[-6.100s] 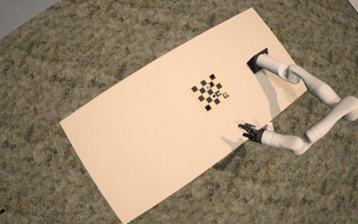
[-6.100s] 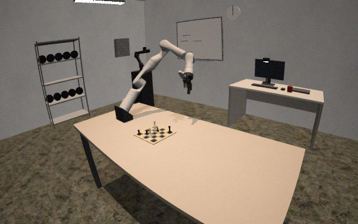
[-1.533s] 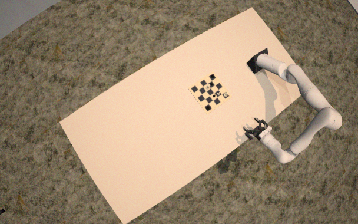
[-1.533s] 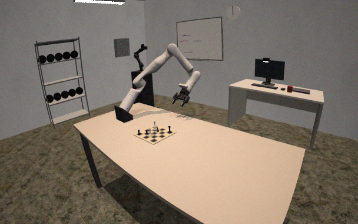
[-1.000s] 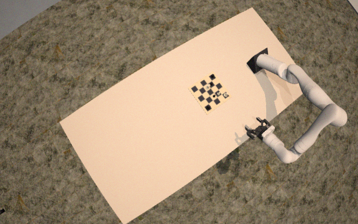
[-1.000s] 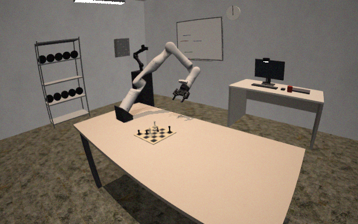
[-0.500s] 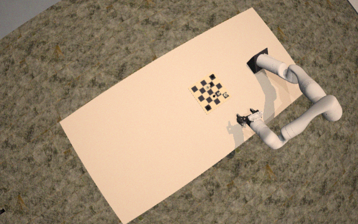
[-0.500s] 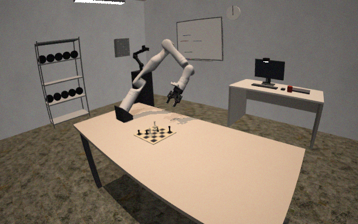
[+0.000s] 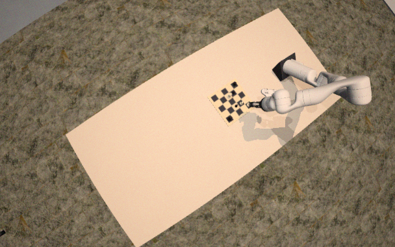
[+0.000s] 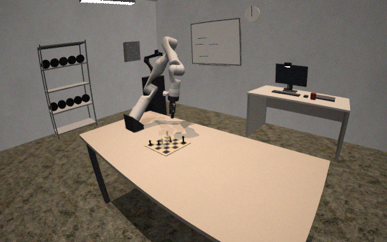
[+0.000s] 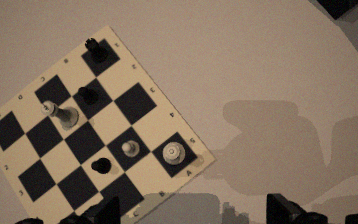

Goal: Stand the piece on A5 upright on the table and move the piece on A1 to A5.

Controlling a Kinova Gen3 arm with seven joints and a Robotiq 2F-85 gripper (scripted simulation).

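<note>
Right now the white pawn is 2 cm ahead of my hand, 8 cm to the right of it and 14 cm below it. Also, from my hand: chessboard 6 cm ahead, 12 cm to the right, 16 cm below.
</note>
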